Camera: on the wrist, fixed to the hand. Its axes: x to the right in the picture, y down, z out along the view.
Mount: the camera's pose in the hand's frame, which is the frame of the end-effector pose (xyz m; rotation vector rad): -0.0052 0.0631 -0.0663 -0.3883 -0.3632 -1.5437
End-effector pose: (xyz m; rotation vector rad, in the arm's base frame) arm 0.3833 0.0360 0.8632 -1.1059 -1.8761 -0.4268
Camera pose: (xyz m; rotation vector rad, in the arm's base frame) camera 0.4712 0.0239 0.8864 -0.3453 2.7037 1.5053
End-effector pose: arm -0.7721 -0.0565 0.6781 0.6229 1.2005 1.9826
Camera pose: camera -0.8370 -0.1156 0.7046 -0.1938 0.6088 0.6616
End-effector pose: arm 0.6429 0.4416 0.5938 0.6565 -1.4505 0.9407
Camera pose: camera 0.6250 0.5294 0.5745 1.3391 -0.9161 -0.6641
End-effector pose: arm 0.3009 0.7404 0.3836 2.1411 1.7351 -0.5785
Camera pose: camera 0.3688 0.7553 0.4434 0.0951 2.6338 -0.7457
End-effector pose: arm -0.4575 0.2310 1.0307 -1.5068 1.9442 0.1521
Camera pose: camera -0.5418 0.2248 1.0661 -2.5519 0.1292 0.0894
